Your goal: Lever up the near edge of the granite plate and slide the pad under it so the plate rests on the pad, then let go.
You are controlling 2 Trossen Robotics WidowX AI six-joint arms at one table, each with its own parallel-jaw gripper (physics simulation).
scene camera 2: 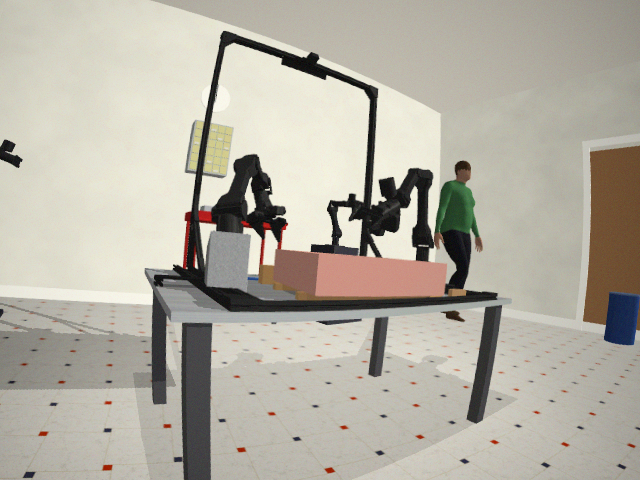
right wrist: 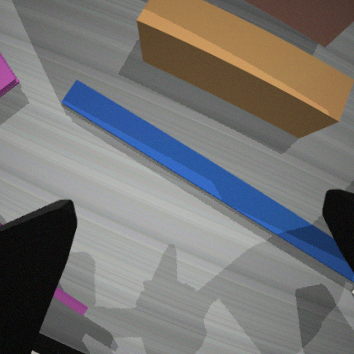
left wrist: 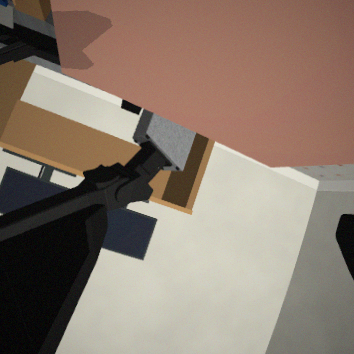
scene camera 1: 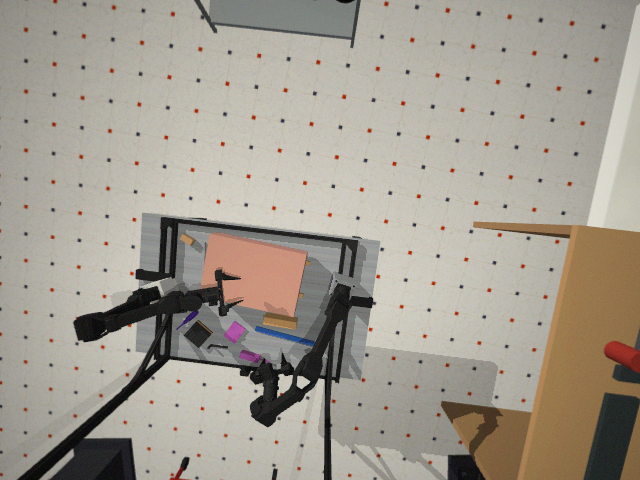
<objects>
right gripper: scene camera 2; right wrist; scene camera 1 273, 355; not seen in the left wrist view (out of frame)
granite plate: scene camera 2 320, 274; right wrist 323, 29; left wrist; scene camera 1
same spot on granite plate: point(scene camera 1: 271, 275) = point(left wrist: 260, 105)
same spot on right gripper: point(right wrist: 43, 237) = point(scene camera 2: 278, 236)
</objects>
